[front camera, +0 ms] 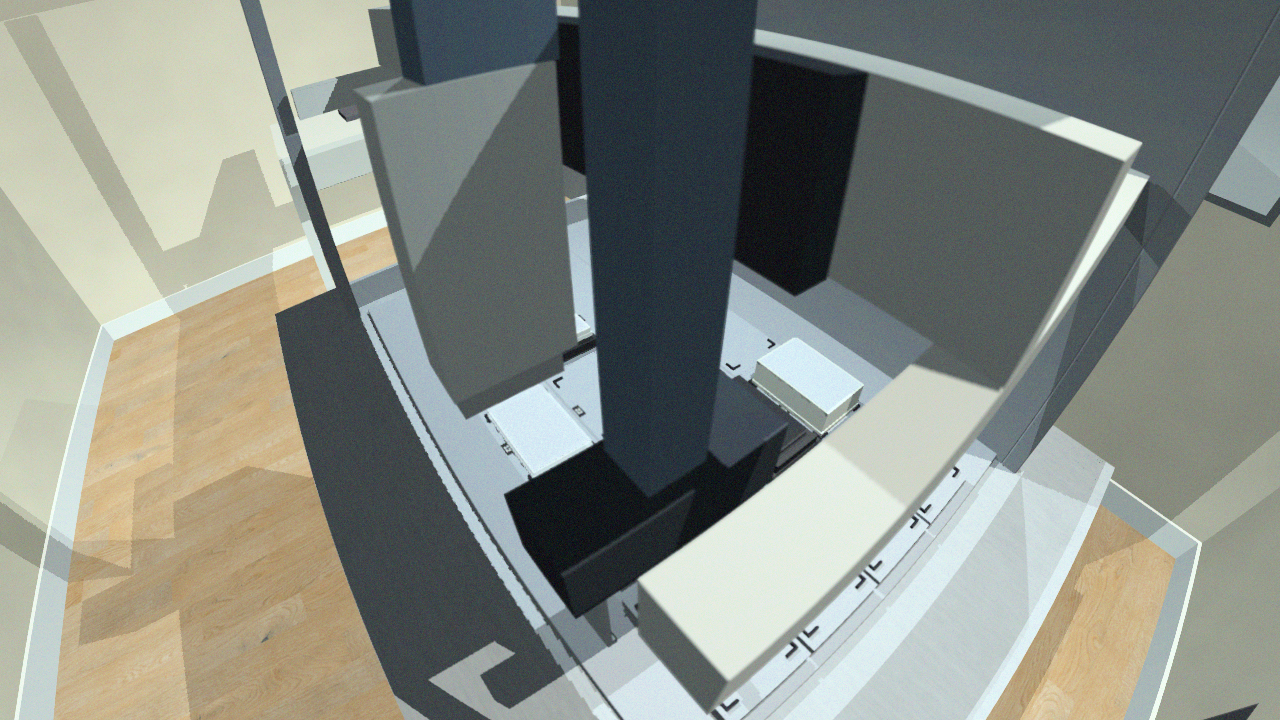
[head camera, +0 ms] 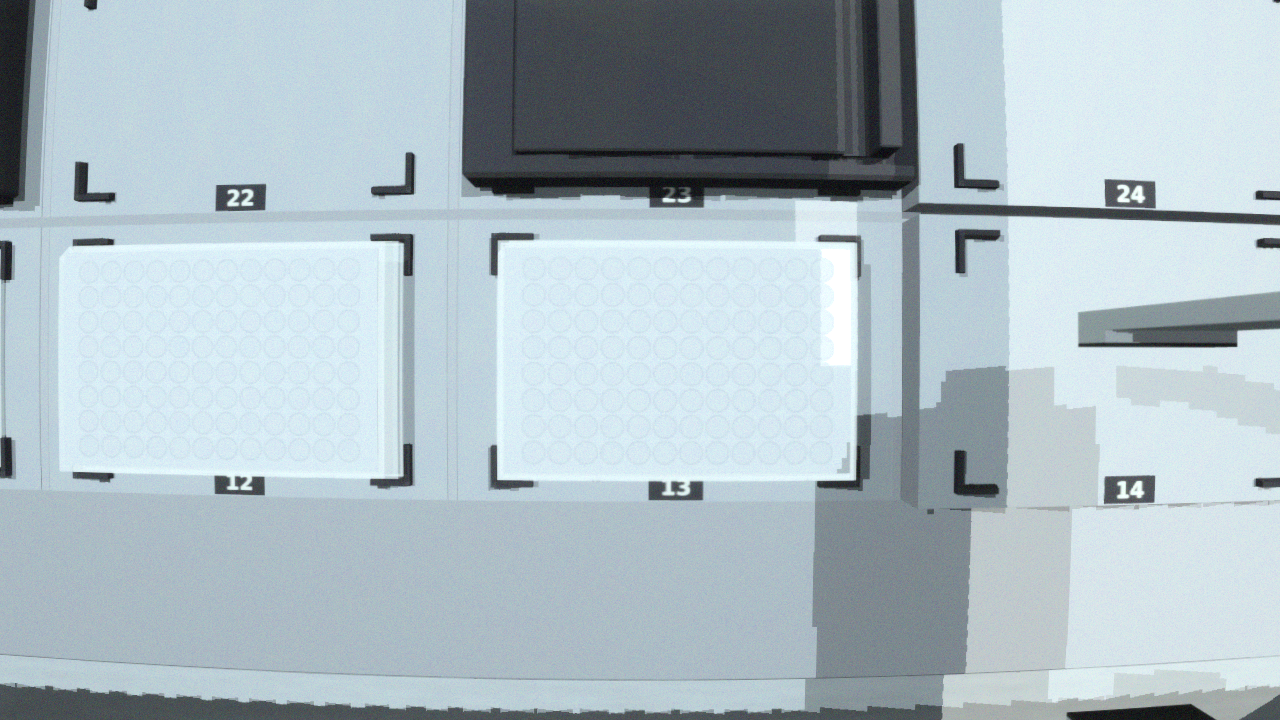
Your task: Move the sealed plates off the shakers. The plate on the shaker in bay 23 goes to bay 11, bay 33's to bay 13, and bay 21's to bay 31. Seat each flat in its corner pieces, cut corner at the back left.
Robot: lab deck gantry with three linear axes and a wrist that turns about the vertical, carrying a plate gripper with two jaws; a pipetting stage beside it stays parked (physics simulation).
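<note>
A pale 96-well plate lies flat within the corner pieces of bay 13. Its corners are too pale to read. The shaker in bay 23 bears no plate where it shows. At the left edge, a strip of a plate shows in bay 11. In the front view, a white plate shows in part on the bay 21 shaker. My gripper is right of the bay 13 plate, apart from it, and looks open and empty. One grey jaw shows over bay 14; the other is hidden. Bay 31 does not show clearly.
Another plate sits in bay 12. A tall white box stands at the back of the deck. The grey pipetting stage and a pale curved gantry cover hide parts of the deck.
</note>
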